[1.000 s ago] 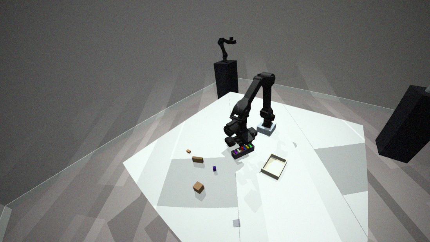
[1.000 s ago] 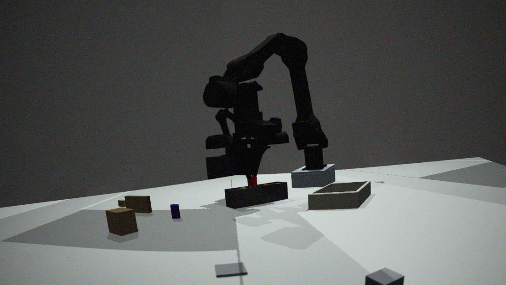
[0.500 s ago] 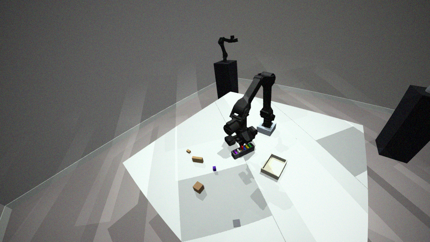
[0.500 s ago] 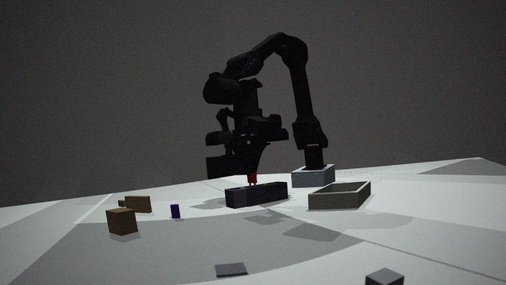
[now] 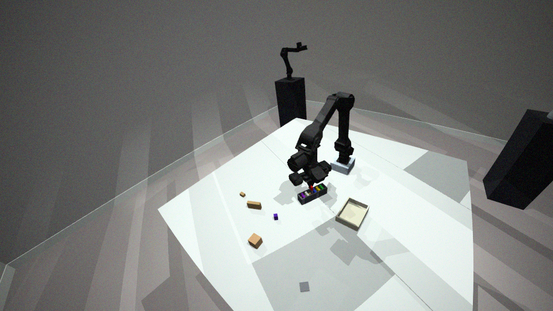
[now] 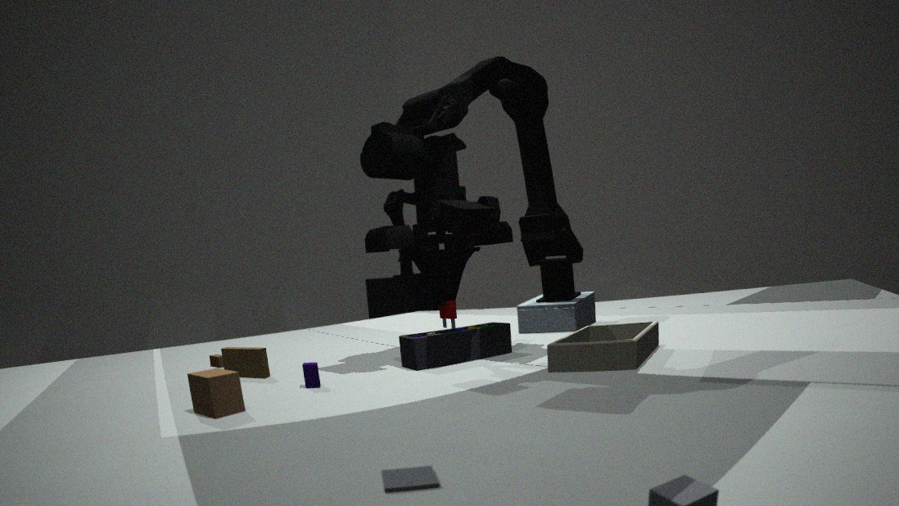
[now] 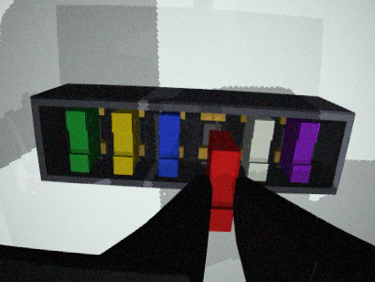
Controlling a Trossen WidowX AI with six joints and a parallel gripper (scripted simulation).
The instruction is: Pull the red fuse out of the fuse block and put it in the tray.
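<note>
My gripper tip is now 20 mm past the blue fuse, 10 mm to the right of it and 50 mm above it. Round my gripper tip: red fuse (10 mm below); yellow fuse (40 mm behind, 20 mm to the left, 50 mm below); white fuse (20 mm ahead, 10 mm to the right, 50 mm below).
</note>
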